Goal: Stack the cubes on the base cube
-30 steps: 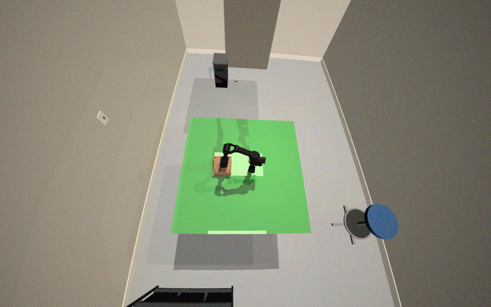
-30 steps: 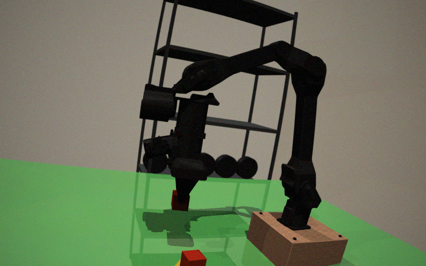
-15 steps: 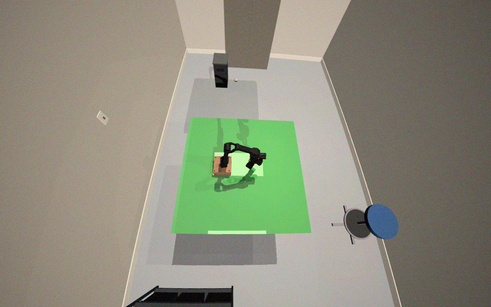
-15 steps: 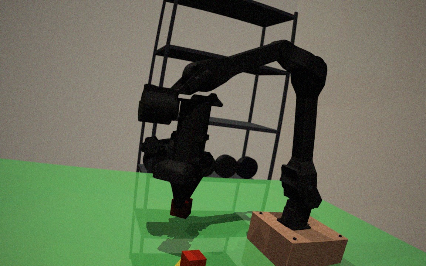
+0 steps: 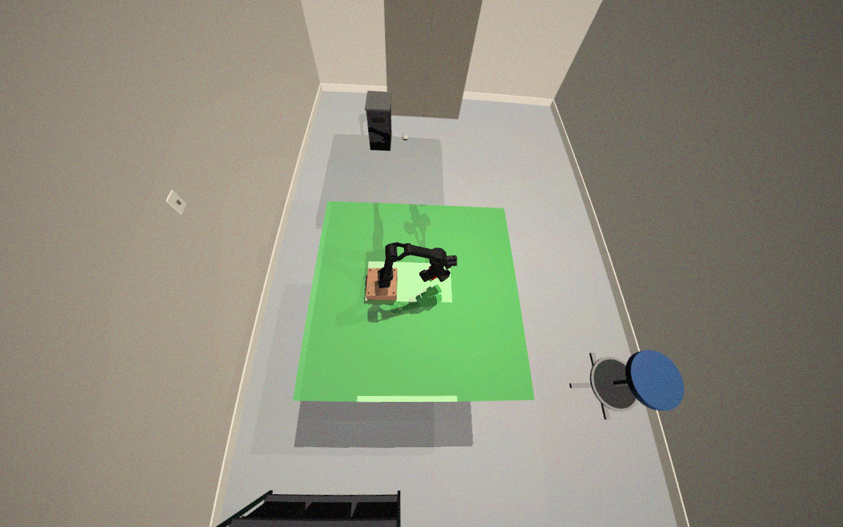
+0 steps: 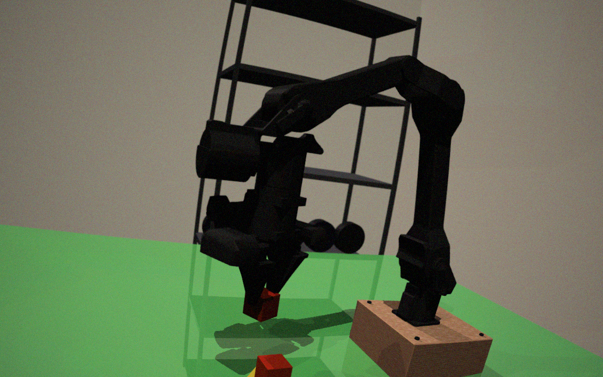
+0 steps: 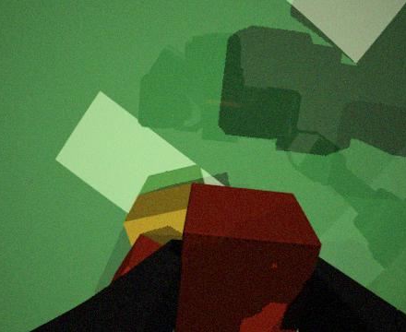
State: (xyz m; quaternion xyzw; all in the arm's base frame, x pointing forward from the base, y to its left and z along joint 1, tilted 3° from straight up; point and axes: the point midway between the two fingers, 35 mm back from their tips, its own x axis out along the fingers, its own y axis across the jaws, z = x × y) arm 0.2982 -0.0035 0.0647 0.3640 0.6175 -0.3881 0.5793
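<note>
Now: the yellow cube 5 cm to the left of my gripper tip and 10 cm below it.
</note>
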